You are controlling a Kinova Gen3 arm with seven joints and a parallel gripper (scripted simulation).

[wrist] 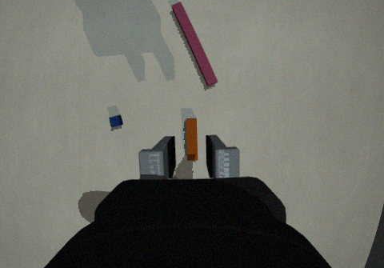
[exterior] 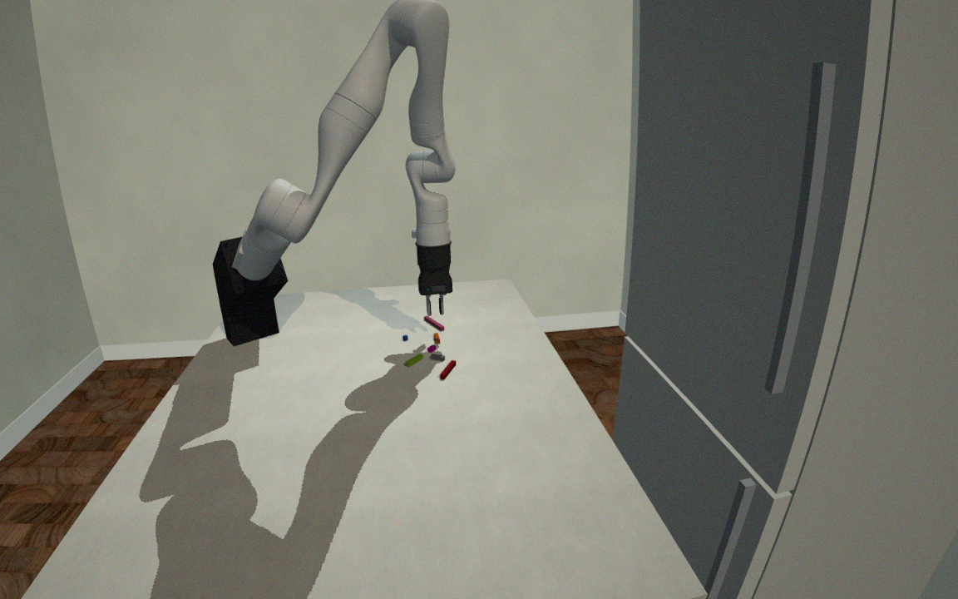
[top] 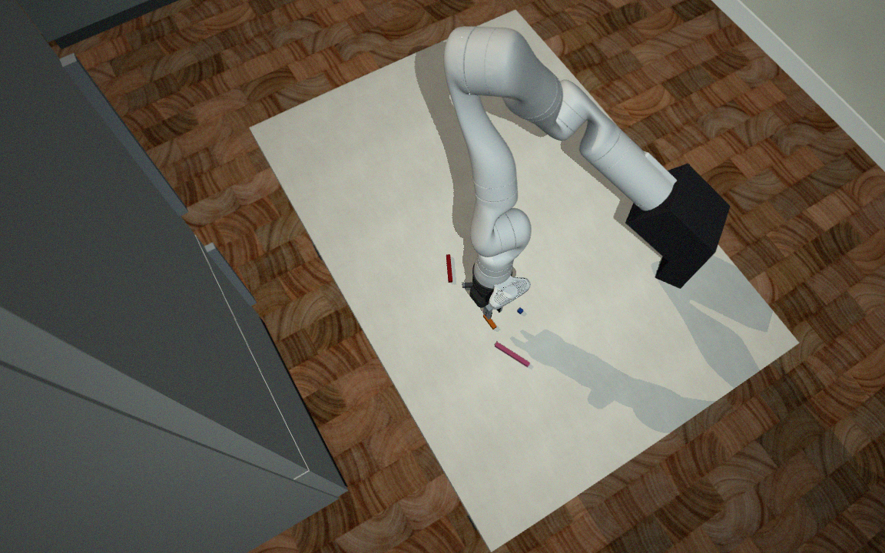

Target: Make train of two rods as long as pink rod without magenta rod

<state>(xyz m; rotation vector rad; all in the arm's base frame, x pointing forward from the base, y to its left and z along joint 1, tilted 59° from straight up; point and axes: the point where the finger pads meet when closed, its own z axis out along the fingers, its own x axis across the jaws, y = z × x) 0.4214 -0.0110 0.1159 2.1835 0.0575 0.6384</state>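
My hand is 80 mm above the orange rod. Also, from my hand: blue rod: 80 mm below, 70 mm behind, 30 mm to the left; then pink rod: 90 mm to the left, 80 mm below, 20 mm ahead; then magenta rod: 80 mm below, 50 mm to the right, 30 mm behind.
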